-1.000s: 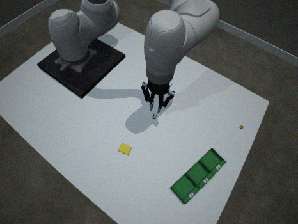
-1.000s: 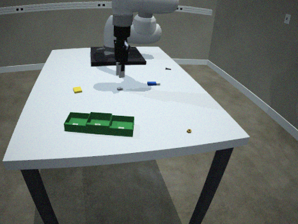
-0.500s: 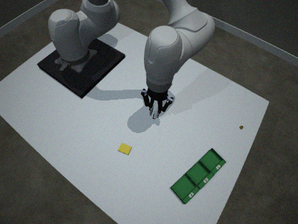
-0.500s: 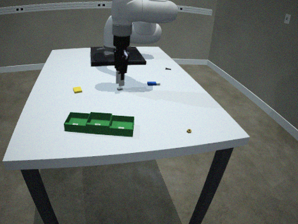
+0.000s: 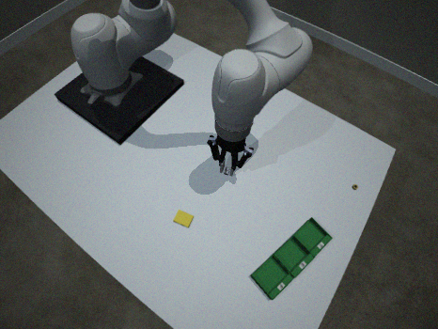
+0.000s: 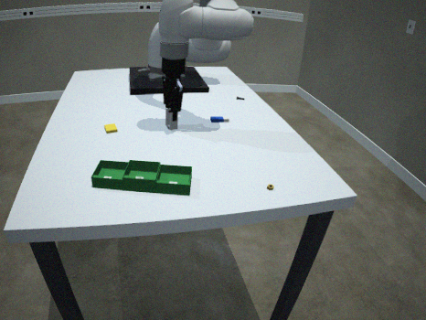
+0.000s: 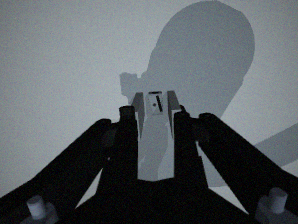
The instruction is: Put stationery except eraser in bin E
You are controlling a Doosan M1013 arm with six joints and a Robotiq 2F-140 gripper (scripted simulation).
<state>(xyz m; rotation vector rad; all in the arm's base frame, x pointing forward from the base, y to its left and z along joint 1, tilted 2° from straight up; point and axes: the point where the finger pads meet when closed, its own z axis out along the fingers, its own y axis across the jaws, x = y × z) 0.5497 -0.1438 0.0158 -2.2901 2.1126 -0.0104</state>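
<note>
The white pencil sharpener is 3 cm below my hand. The rest, counted from my hand: flat yellow block: 6 cm behind, 20 cm to the right, 3 cm below; green bin tray: 28 cm ahead, 18 cm to the right, 2 cm below; blue eraser: 1 cm behind, 20 cm to the left, 3 cm below.
</note>
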